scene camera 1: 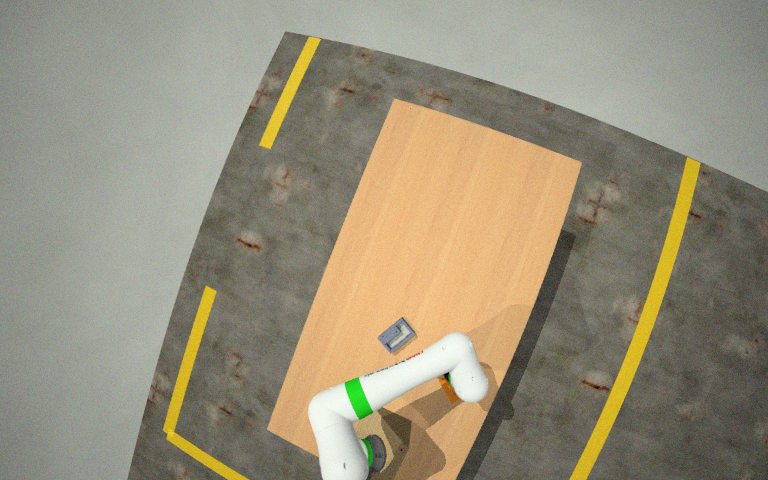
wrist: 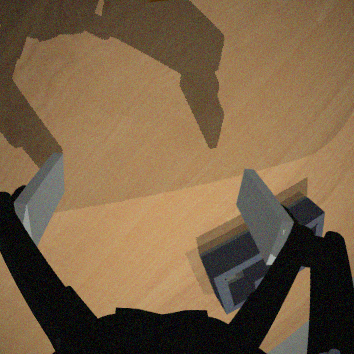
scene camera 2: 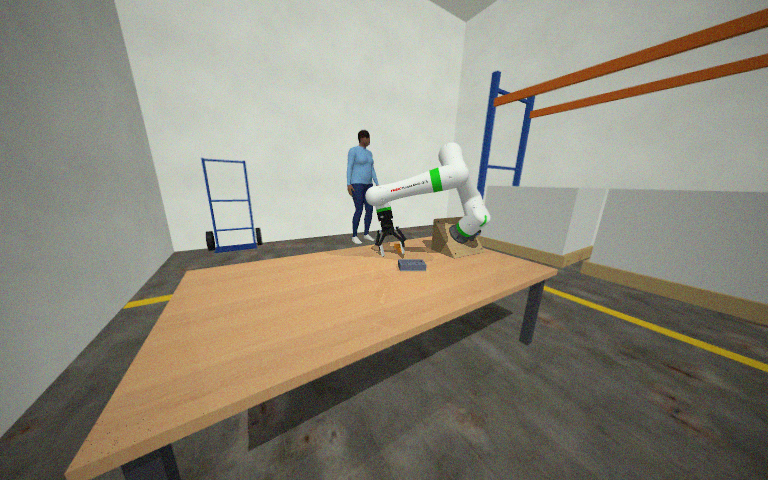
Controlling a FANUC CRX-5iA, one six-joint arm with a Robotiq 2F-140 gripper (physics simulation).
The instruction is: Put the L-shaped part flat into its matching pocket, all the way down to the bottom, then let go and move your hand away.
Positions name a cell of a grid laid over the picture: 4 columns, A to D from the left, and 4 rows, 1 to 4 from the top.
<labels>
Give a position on a grey pocket block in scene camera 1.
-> At C3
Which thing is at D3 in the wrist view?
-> My gripper.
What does my gripper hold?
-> Nothing.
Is my gripper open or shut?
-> Open.
</labels>
